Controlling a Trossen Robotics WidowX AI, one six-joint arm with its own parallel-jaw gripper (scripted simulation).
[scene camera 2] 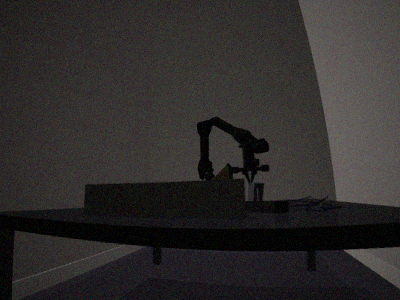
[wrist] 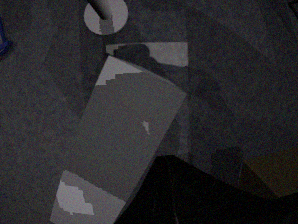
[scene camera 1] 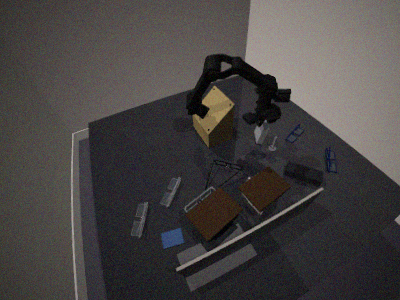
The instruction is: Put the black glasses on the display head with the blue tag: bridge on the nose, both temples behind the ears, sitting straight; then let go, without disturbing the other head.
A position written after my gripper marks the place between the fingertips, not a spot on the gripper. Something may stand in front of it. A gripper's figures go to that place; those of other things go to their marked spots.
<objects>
My gripper (wrist: pixel 164 163): 10 cm from the lens. A grey-white block (wrist: pixel 130 108): 7 cm from the lens.
</objects>
